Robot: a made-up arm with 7 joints. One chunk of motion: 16 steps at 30 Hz.
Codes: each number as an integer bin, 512 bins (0 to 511) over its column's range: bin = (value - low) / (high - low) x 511, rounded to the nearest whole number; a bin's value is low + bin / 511 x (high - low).
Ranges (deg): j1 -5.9..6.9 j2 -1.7..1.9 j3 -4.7..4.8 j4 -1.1..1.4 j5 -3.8..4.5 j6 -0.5..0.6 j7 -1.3..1
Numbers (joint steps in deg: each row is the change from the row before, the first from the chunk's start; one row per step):
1: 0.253 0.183 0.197 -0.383 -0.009 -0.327 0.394
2: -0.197 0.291 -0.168 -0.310 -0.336 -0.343 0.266
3: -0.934 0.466 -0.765 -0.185 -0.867 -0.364 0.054
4: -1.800 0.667 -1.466 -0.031 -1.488 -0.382 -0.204
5: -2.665 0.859 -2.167 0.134 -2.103 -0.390 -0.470
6: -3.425 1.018 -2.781 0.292 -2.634 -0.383 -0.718
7: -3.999 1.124 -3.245 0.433 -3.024 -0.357 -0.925
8: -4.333 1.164 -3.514 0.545 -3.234 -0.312 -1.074
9: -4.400 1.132 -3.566 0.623 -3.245 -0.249 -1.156
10: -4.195 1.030 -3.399 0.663 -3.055 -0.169 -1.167
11: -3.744 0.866 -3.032 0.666 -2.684 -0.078 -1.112
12: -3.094 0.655 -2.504 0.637 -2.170 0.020 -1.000
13: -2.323 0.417 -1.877 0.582 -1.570 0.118 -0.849
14: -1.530 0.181 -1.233 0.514 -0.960 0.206 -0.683
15: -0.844 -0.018 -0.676 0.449 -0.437 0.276 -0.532
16: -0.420 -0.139 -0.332 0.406 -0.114 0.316 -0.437
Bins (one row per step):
1: 246 267 263 147 233 80 376
2: 228 283 244 161 213 73 348
3: 198 307 212 187 181 63 301
4: 164 336 174 219 142 55 244
5: 129 363 136 252 104 51 184
6: 99 386 103 285 72 54 129
7: 76 401 78 313 48 66 83
8: 63 407 64 336 35 87 50
9: 60 402 61 352 34 117 32
10: 68 388 70 360 46 154 30
11: 86 364 90 361 69 196 42
12: 112 334 118 355 100 242 67
13: 143 300 152 344 137 287 100
14: 174 267 186 330 175 328 137
15: 202 239 216 317 207 360 171
16: 219 222 235 308 227 379 192

